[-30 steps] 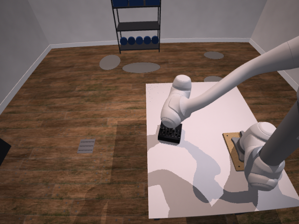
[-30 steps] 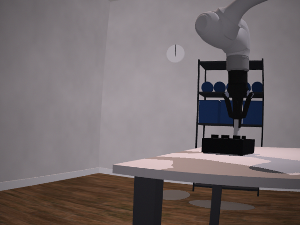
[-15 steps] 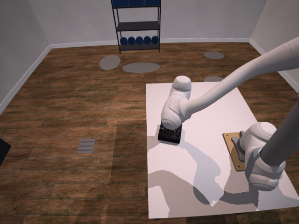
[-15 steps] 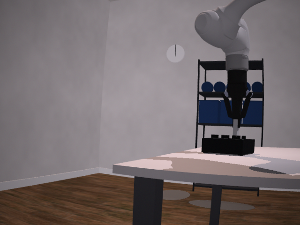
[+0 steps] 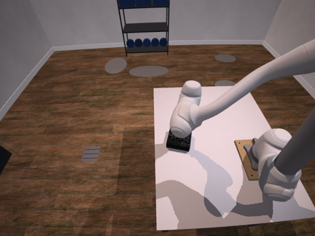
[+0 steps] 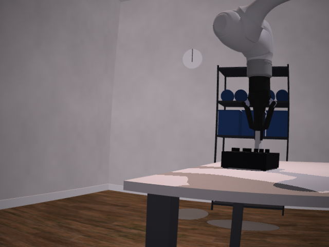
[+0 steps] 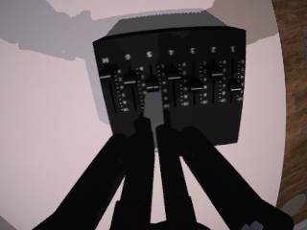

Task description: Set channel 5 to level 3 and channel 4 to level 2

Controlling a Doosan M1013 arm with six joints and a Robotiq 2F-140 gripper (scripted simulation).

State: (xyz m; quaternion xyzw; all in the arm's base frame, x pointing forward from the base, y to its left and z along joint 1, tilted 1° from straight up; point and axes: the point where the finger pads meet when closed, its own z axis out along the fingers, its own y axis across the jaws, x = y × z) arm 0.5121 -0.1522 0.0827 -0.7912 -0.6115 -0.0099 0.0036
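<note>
My gripper is now 3 cm short of the fader cap, 2 cm to the right of it and 3 cm above it.
</note>
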